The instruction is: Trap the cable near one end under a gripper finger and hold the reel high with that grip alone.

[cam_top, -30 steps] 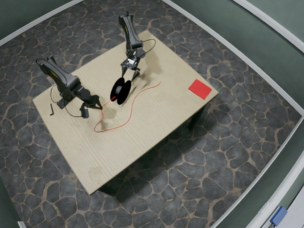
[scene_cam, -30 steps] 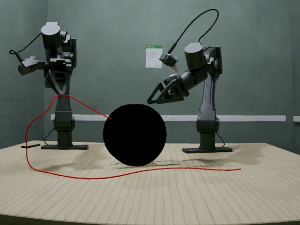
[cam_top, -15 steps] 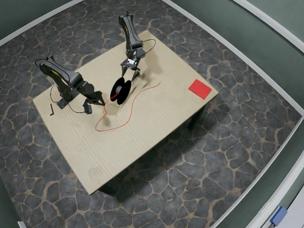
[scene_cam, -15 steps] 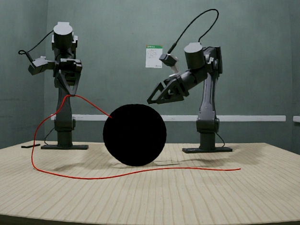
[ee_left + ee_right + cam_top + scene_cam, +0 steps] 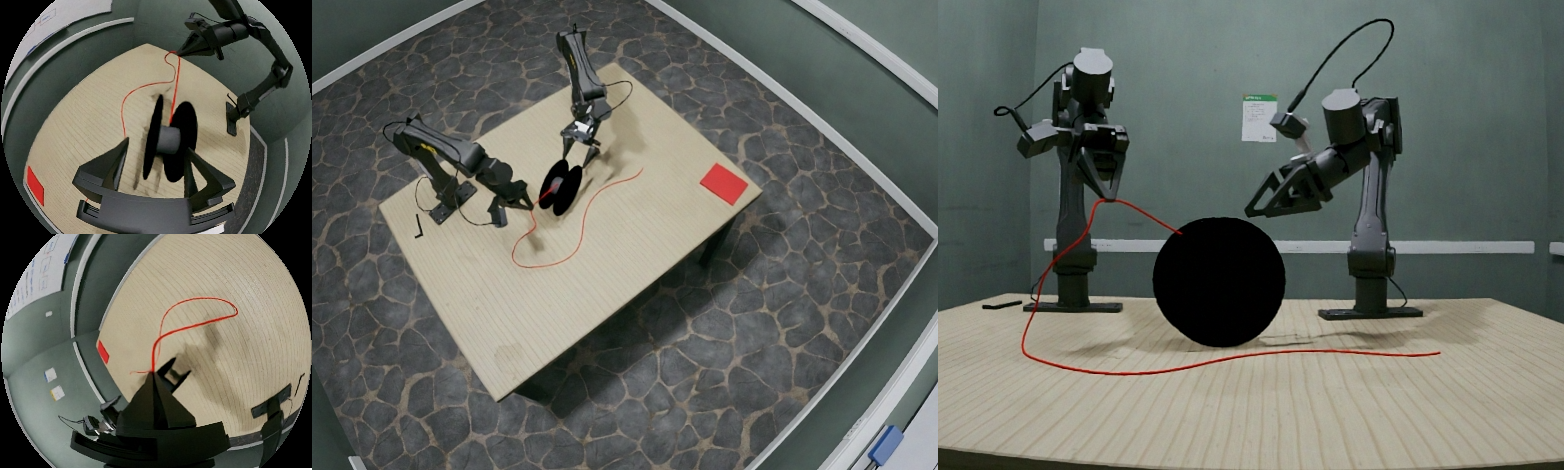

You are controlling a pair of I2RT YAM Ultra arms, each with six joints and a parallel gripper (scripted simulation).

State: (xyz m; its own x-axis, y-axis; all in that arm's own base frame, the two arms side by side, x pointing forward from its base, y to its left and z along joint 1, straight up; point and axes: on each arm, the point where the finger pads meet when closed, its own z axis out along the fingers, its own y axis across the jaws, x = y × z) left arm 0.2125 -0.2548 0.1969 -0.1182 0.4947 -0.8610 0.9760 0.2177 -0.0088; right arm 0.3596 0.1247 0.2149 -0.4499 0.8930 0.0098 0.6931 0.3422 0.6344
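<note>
The black reel lies 7 cm behind my right hand, 14 cm to the left of it and 12 cm below it. The rest, counted from my right hand: flat red square 22 cm ahead, 66 cm to the left, 21 cm below; small black hex key 31 cm behind, 36 cm to the right, 21 cm below.
My left gripper is now 60 mm to the left of the black reel and 100 mm above it. Also, from my left hand: flat red square 290 mm ahead, 460 mm to the left, 190 mm below; then small black hex key 240 mm behind, 560 mm to the right, 190 mm below.
</note>
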